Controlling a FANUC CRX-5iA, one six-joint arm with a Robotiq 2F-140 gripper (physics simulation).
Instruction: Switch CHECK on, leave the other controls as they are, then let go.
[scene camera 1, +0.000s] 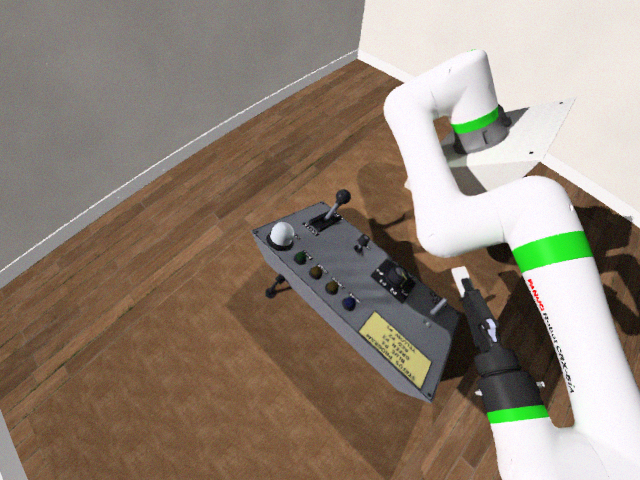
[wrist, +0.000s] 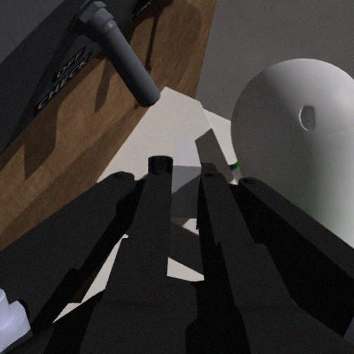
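The CHECK switch is a grey toggle lever near the right end of the dark grey console. In the wrist view it sticks out at upper left, and the words OFF and CHECK show beside its base. I cannot tell its setting surely. My gripper is shut and empty, its pale pads together. It is just off the console's edge on the right, near the lever and apart from it. The dark fingers fill the lower part of the wrist view.
The console also bears a ball-topped lever, a small black switch, a black rotary knob, a white dome, several coloured buttons and a yellow label plate. The white robot arm bends close by on the right.
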